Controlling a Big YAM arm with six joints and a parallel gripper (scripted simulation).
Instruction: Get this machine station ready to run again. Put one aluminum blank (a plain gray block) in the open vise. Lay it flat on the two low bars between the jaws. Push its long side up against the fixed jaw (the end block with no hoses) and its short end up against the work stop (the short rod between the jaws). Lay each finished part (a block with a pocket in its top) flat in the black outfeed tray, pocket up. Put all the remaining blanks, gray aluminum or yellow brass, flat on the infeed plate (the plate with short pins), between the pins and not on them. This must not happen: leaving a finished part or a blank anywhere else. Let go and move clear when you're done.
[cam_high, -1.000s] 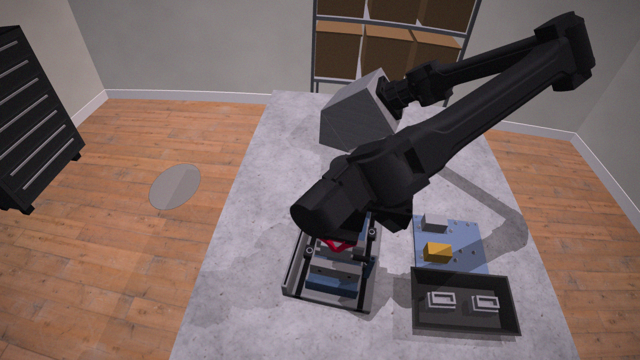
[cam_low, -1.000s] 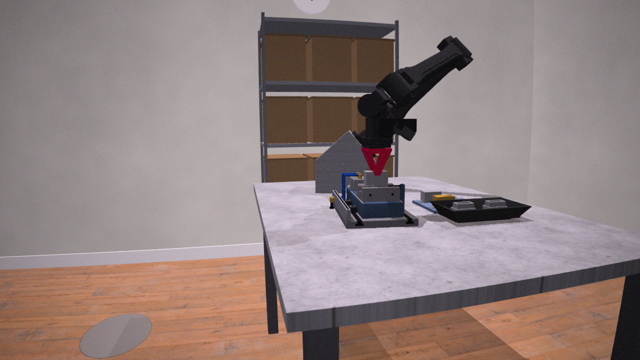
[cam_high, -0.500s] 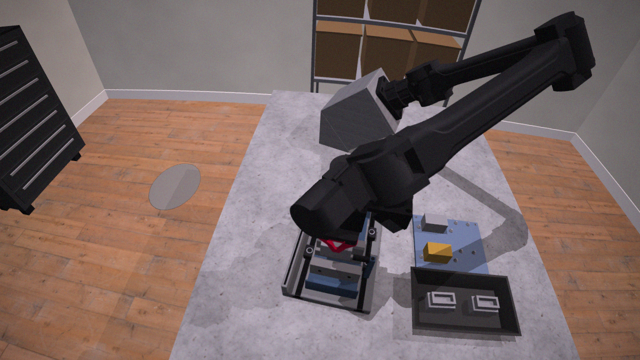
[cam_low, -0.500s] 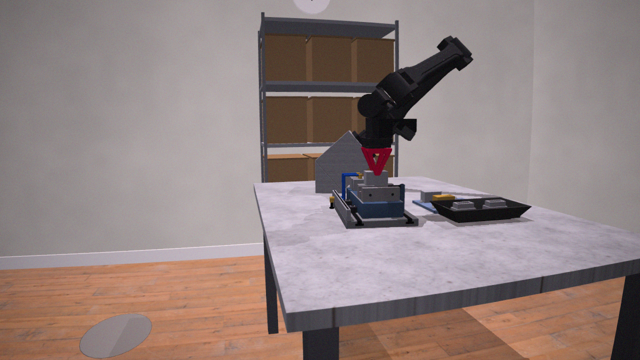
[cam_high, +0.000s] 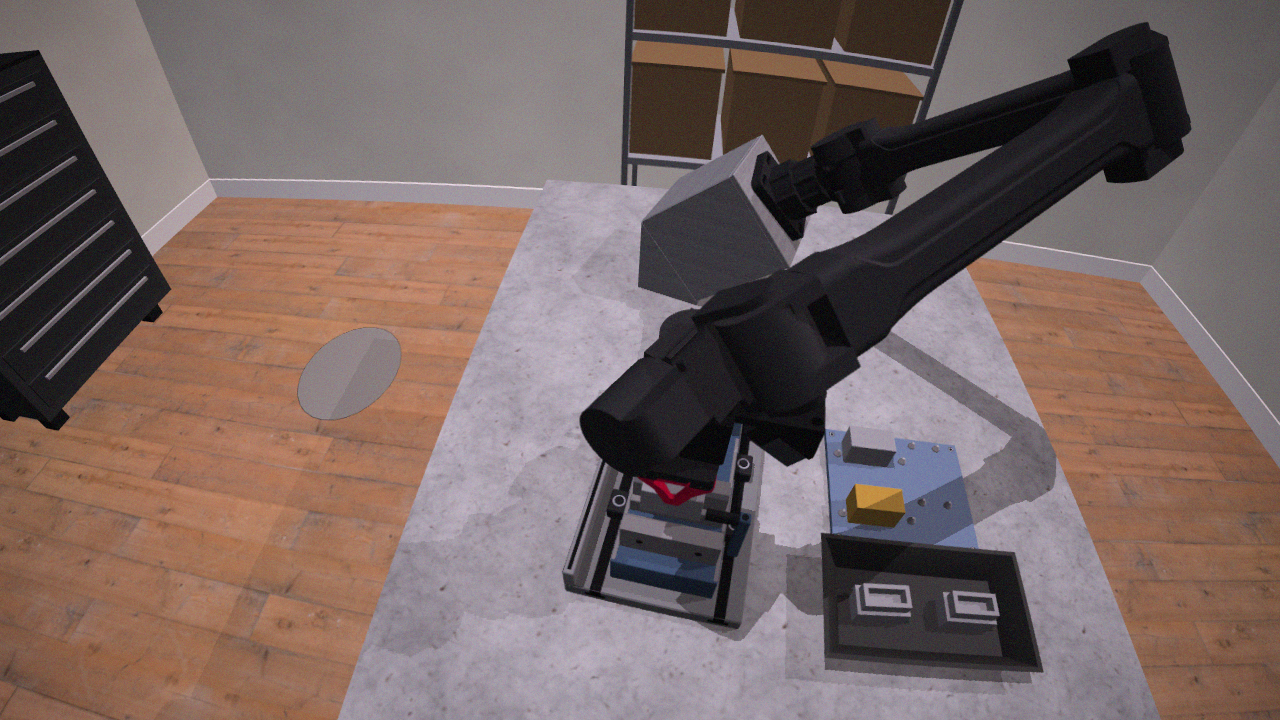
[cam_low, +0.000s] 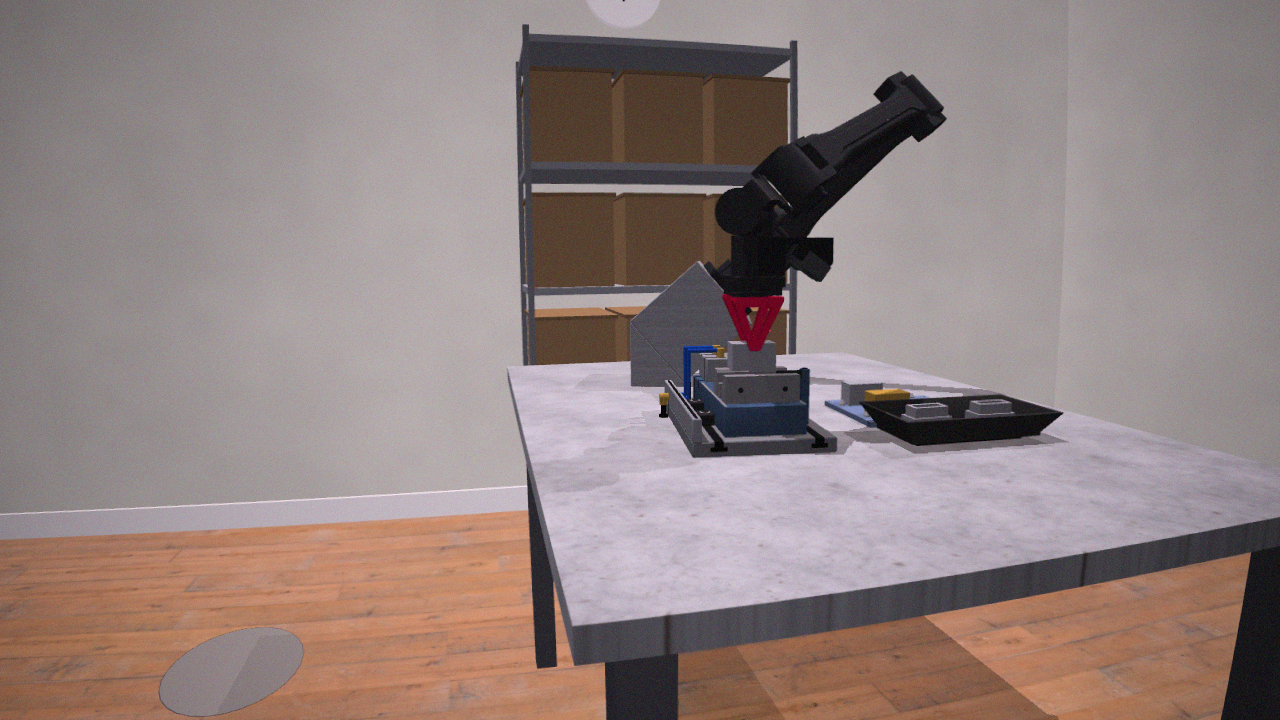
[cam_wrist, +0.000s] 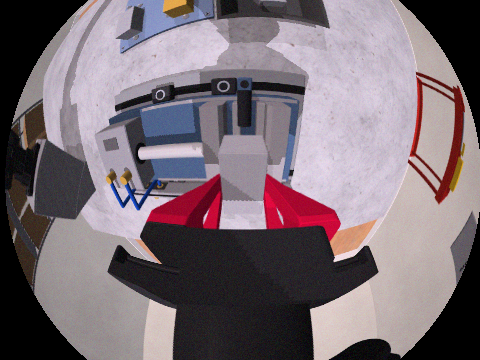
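The work stop rod lies 50 mm to the left of my hand and 40 mm below it. Also, from my hand: yellow brass blank: 100 mm behind, 230 mm to the left, 110 mm below; then blue infeed plate: 150 mm behind, 280 mm to the left, 130 mm below.
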